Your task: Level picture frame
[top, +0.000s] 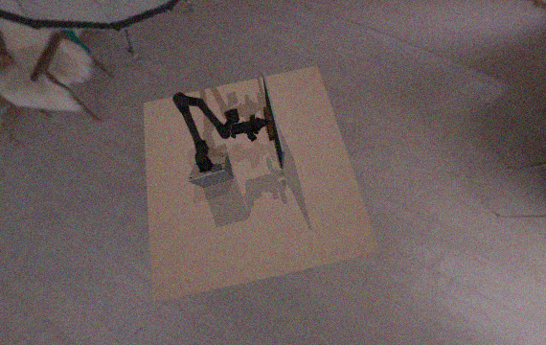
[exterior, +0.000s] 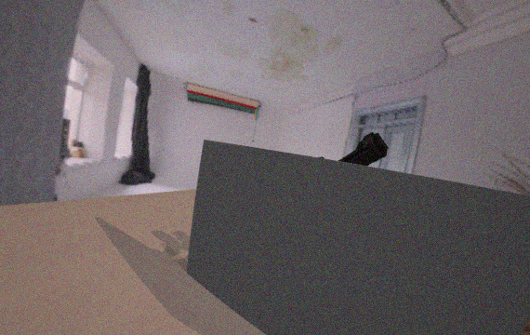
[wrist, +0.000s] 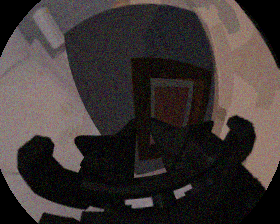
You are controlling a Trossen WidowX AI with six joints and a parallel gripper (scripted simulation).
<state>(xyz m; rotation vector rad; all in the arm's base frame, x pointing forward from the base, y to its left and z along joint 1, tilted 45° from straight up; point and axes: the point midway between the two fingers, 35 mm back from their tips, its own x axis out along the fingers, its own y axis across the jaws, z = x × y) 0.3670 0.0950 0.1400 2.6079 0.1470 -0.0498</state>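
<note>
My gripper tip is now 5 cm above the picture frame and 1 cm to the right of it. From my gripper tip the other things lie so: wall panel (6 cm below, 2 cm to the left, 2 cm ahead).
</note>
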